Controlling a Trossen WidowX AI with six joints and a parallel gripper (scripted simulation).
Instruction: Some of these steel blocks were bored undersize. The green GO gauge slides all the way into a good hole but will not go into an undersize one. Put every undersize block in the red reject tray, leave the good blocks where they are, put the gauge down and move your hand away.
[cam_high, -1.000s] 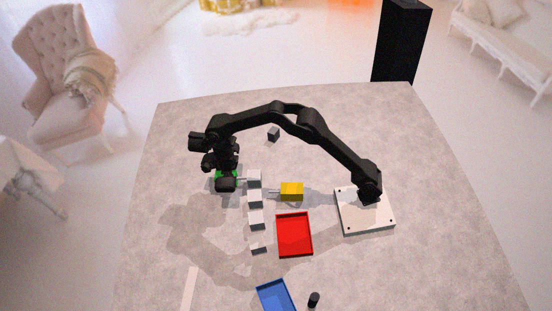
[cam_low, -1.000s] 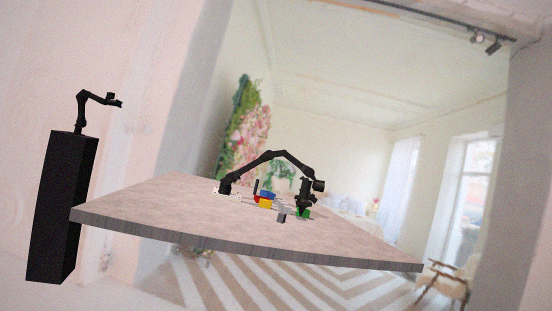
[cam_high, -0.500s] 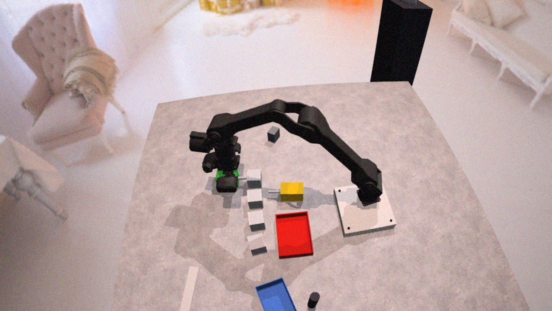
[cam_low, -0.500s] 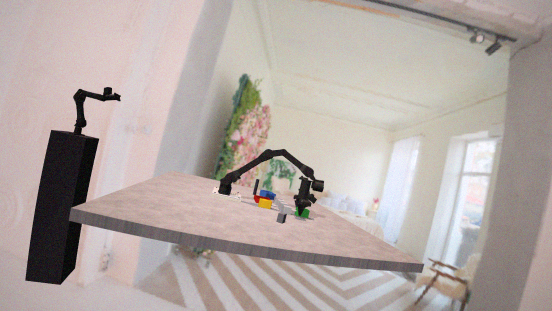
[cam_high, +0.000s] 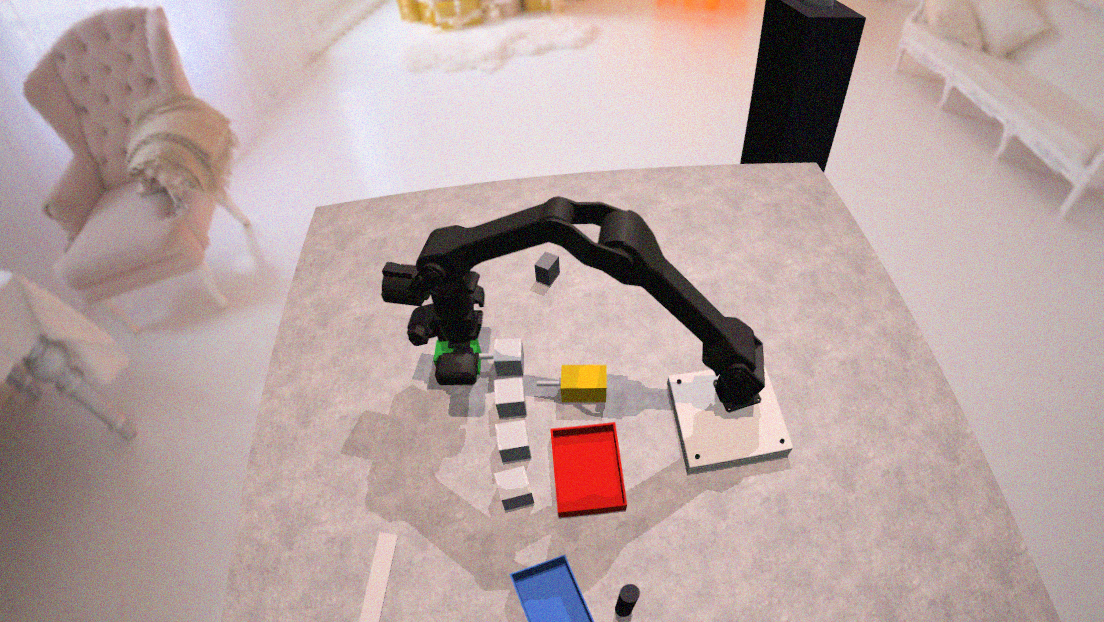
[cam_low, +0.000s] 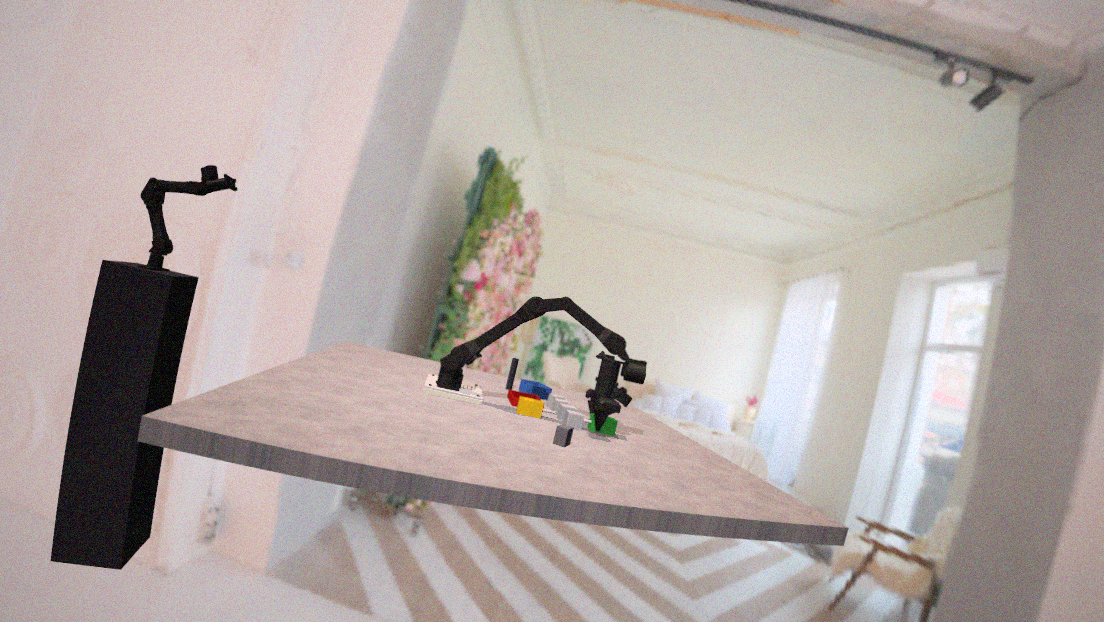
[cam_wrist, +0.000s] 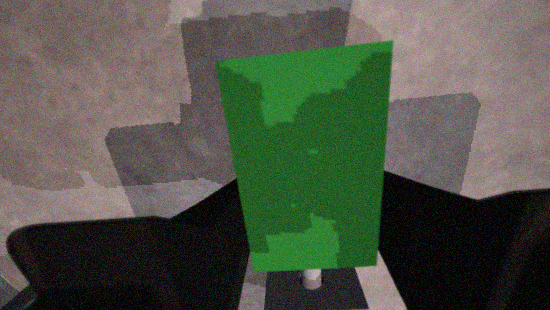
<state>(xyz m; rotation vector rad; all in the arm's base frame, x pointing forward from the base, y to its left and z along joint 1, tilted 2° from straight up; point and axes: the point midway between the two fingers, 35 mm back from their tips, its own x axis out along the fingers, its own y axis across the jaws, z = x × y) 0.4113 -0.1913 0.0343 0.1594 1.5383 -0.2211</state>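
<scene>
Right now the green GO gauge is 20 mm above my gripper tip and 10 mm behind it. The rest, counted from my gripper tip: red reject tray (250 mm to the left, 140 mm behind); then dark cube (180 mm behind, 170 mm to the right, 10 mm above); then yellow gauge (150 mm behind, 90 mm to the left, 10 mm above).
</scene>
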